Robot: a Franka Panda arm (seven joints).
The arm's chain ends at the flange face. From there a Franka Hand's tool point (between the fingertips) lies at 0.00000 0.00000 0.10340 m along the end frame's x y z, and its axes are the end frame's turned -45 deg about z.
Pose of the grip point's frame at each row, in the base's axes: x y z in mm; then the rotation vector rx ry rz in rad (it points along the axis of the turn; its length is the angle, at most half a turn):
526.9 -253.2 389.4 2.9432 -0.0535 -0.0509
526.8 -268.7 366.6 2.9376 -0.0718 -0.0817
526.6 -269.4 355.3 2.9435 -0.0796 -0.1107
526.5 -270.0 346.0 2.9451 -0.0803 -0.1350
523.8 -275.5 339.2 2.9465 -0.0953 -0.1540
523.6 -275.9 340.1 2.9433 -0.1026 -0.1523
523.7 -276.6 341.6 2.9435 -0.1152 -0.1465
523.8 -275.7 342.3 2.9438 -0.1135 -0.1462
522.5 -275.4 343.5 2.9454 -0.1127 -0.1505
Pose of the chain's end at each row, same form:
530.8 -233.0 490.7 2.7001 -1.1764 0.0646
533.0 -248.1 467.7 2.6820 -1.1885 0.0384
534.8 -249.6 456.5 2.6782 -1.1952 0.0080
536.4 -250.5 447.1 2.6744 -1.1942 -0.0158
535.1 -256.4 440.2 2.6660 -1.2067 -0.0346
534.8 -256.5 441.0 2.6608 -1.2124 -0.0315
534.6 -257.3 442.6 2.6573 -1.2246 -0.0264
534.7 -256.4 443.3 2.6583 -1.2231 -0.0262
533.7 -256.3 444.5 2.6591 -1.2226 -0.0311

